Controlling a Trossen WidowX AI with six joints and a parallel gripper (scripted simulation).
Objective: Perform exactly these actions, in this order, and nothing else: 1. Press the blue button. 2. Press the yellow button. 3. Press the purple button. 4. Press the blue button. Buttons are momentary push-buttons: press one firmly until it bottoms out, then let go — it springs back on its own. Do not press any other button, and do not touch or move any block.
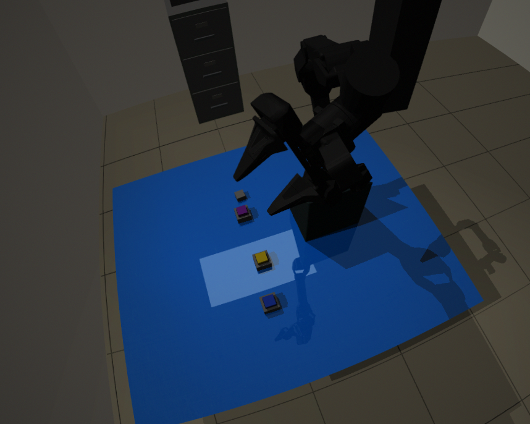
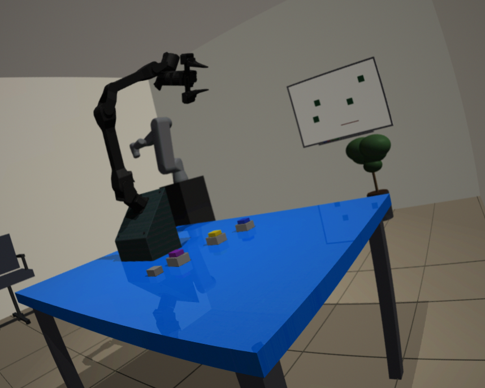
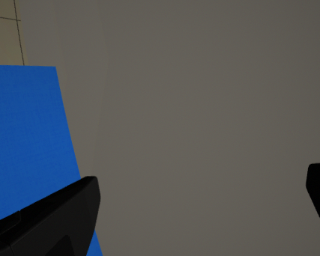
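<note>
The blue button is 53 cm below my gripper tip and 2 cm to the right of it. From my gripper tip the other things lie so: purple button (54 cm below, 34 cm to the right, 2 cm ahead); then small grey block (55 cm below, 42 cm to the right, 1 cm ahead); then yellow button (54 cm below, 16 cm to the right, 1 cm behind).
</note>
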